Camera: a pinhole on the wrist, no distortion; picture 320 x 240 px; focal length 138.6 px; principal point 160.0 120.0 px. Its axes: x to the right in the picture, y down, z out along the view. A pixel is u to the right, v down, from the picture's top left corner.
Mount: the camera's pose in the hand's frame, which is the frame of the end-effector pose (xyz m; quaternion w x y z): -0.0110 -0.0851 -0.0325 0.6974 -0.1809 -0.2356 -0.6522
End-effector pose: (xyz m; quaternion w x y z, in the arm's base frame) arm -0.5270 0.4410 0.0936 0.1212 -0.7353 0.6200 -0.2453
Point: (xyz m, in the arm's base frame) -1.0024 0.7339 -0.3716
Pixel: 35.9 25.9
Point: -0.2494 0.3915 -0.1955
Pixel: 257.2 140.8
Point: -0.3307 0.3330 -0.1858
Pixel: 222.7 161.8
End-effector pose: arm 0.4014 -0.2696 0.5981 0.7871 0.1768 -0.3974 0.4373
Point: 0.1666 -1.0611 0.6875
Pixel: 297.1 13.7
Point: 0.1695 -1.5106 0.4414
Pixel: outside the picture
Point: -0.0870 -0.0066 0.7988
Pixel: 57.8 181.2
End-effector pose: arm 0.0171 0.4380 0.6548 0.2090 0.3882 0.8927 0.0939
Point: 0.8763 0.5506 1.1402
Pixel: outside the picture
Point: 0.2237 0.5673 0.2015
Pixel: 206.6 162.3
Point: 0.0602 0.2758 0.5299
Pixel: 296.7 16.8
